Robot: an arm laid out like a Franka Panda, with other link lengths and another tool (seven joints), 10 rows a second.
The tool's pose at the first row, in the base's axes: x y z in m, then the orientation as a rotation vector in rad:
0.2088 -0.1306 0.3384 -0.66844 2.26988 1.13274
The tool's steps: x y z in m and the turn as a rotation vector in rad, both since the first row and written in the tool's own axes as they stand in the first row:
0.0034 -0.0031 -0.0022 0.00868 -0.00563 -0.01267
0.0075 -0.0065 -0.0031 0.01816 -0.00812 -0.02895
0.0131 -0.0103 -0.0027 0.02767 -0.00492 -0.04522
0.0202 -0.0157 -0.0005 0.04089 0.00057 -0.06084
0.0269 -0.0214 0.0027 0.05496 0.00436 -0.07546
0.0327 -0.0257 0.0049 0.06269 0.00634 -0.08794
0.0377 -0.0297 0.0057 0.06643 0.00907 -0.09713
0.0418 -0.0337 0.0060 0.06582 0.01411 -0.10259
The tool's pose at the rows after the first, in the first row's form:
0.2077 -0.1347 0.3356 -0.67449 2.26148 1.11685
0.2066 -0.1381 0.3315 -0.68618 2.25384 1.09804
0.2049 -0.1409 0.3256 -0.70178 2.25080 1.07866
0.2034 -0.1433 0.3169 -0.71676 2.25136 1.05486
0.2027 -0.1451 0.3077 -0.72905 2.25124 1.03067
0.2015 -0.1467 0.3004 -0.74027 2.24830 1.01529
0.2005 -0.1491 0.2945 -0.75019 2.24635 1.00615
0.2000 -0.1518 0.2895 -0.75965 2.24685 1.00369

